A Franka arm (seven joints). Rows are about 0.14 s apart.
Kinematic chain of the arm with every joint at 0, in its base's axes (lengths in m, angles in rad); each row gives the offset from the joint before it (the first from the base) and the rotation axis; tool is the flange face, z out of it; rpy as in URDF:
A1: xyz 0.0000 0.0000 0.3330 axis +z
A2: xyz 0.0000 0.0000 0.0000 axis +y
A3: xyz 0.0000 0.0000 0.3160 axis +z
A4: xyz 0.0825 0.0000 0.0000 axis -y
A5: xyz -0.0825 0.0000 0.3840 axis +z
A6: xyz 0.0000 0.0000 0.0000 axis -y
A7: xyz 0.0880 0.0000 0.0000 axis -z
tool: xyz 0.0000 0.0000 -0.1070 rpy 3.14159 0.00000 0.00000
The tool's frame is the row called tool.
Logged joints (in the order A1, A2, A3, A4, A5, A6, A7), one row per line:
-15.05 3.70 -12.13 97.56 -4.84 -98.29 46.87
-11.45 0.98 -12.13 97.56 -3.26 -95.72 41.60
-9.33 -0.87 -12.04 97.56 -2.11 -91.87 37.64
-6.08 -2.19 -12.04 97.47 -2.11 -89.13 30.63
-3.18 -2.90 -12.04 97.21 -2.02 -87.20 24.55
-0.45 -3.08 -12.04 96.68 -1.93 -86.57 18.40
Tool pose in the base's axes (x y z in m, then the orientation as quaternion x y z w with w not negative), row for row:
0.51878 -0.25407 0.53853 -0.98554 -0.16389 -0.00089 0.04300
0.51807 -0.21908 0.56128 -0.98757 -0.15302 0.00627 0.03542
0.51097 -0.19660 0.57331 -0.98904 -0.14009 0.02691 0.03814
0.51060 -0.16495 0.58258 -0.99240 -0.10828 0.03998 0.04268
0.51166 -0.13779 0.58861 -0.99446 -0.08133 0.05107 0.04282
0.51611 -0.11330 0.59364 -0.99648 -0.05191 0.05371 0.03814
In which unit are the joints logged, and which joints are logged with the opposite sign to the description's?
The joints are logged in degrees. Opposite sign: A4, A5, A6, A7.
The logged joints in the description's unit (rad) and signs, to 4 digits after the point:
-0.2627 0.0646 -0.2117 -1.7027 0.0845 1.7155 -0.8180
-0.1998 0.0171 -0.2117 -1.7027 0.0569 1.6706 -0.7261
-0.1628 -0.0152 -0.2101 -1.7027 0.0368 1.6034 -0.6569
-0.1061 -0.0382 -0.2101 -1.7012 0.0368 1.5556 -0.5346
-0.0555 -0.0506 -0.2101 -1.6966 0.0353 1.5219 -0.4285
-0.0079 -0.0538 -0.2101 -1.6874 0.0337 1.5109 -0.3211

